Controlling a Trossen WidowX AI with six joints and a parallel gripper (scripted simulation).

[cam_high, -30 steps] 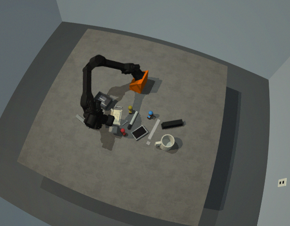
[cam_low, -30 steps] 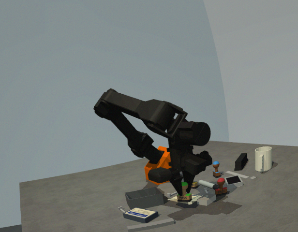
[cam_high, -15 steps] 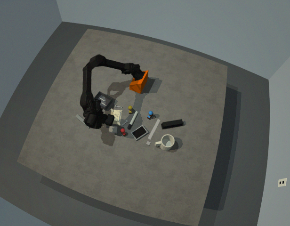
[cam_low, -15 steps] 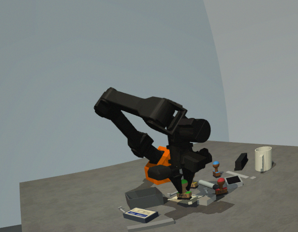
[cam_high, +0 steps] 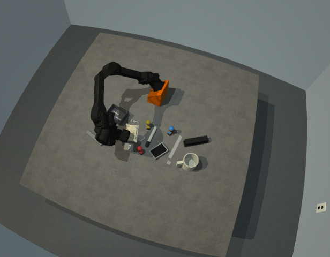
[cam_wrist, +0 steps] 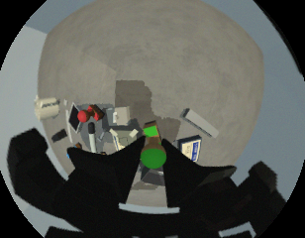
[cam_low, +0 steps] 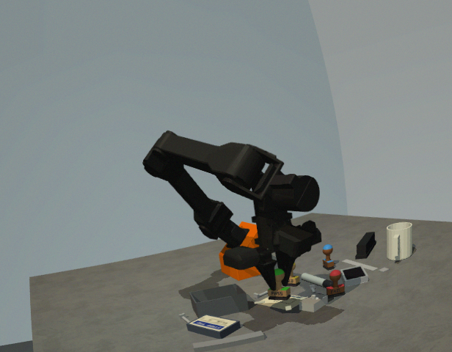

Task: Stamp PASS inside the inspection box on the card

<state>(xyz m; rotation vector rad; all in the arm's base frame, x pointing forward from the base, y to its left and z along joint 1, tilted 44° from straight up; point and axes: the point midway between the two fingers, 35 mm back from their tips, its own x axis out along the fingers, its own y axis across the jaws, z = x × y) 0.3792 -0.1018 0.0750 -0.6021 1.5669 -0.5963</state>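
My gripper tip is now 25 cm to the right of the black ink pad, 7 cm above it and 4 cm past it. Round my gripper tip: cream card: 9 cm behind, 8 cm below, 6 cm to the left; then green-topped PASS stamp: right at my gripper tip; then grey bar: 13 cm to the right, 7 cm below, 2 cm ahead.
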